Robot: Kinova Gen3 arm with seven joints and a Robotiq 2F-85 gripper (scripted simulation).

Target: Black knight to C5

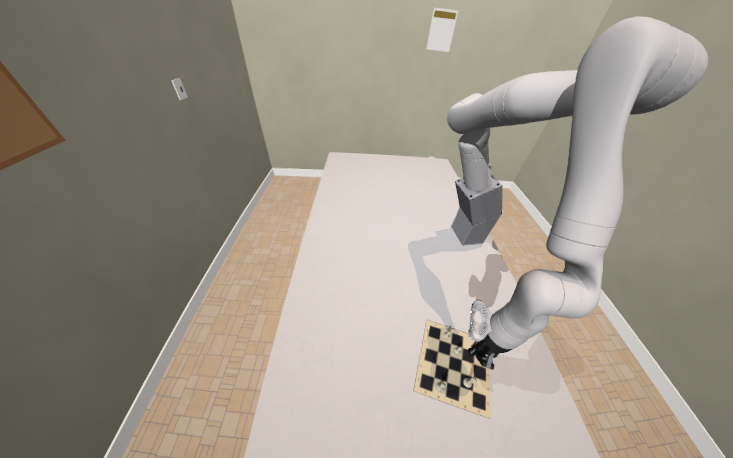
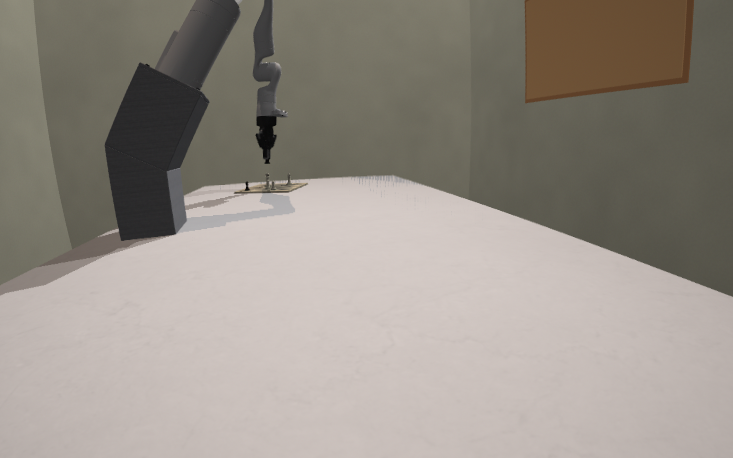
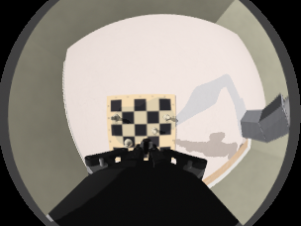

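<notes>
My hand is 70 mm past the black pawn, 50 mm to the left of it and 110 mm above it. The rest, counted from my hand: black knight 20 mm below; light piece 60 mm ahead, 80 mm to the left, 110 mm below; chessboard 10 mm ahead, 10 mm to the left, 130 mm below.
</notes>
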